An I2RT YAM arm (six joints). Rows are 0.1 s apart.
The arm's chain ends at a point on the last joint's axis. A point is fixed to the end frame.
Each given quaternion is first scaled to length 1.
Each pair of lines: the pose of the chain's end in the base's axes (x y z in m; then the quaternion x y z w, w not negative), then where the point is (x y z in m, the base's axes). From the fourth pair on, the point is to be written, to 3 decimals.
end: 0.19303 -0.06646 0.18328 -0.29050 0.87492 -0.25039 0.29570
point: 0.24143 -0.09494 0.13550
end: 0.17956 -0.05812 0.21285 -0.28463 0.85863 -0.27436 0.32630
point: 0.23160 -0.08790 0.16994
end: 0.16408 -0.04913 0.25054 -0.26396 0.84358 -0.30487 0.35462
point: 0.21864 -0.08182 0.21325
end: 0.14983 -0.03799 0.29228 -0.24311 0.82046 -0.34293 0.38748
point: 0.207 -0.074 0.262
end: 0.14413 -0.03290 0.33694 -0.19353 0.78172 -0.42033 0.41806
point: 0.201 -0.077 0.320
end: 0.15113 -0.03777 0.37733 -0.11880 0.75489 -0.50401 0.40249
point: 0.199 -0.093 0.370
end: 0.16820 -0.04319 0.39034 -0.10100 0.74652 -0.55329 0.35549
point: 0.210 -0.104 0.386
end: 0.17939 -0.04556 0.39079 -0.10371 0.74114 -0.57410 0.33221
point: 0.219 -0.108 0.388
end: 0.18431 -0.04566 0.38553 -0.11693 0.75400 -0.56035 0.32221
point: 0.224 -0.107 0.380
